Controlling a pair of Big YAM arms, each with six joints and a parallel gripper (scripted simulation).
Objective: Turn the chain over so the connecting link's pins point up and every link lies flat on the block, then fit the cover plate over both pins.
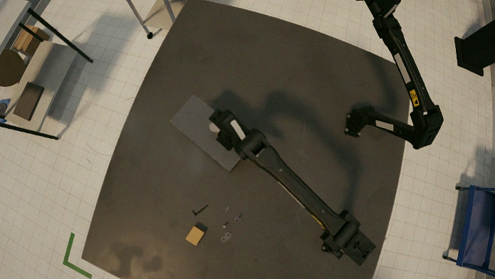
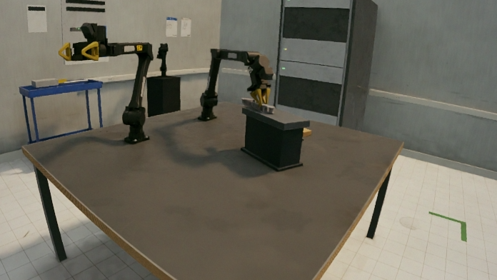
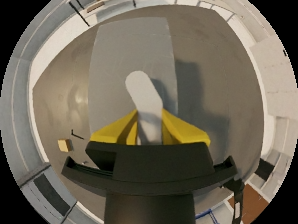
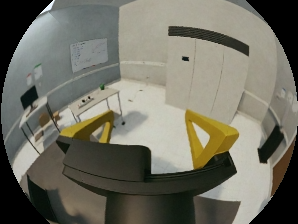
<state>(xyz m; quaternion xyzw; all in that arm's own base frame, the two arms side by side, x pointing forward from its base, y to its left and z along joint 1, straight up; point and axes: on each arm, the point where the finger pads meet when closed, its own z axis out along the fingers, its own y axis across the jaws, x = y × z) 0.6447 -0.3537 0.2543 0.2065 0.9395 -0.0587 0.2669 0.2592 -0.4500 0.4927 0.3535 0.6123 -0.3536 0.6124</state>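
Right now my left hand is 6 cm short of the dark block, 1 cm to the right of it and 15 cm above it.
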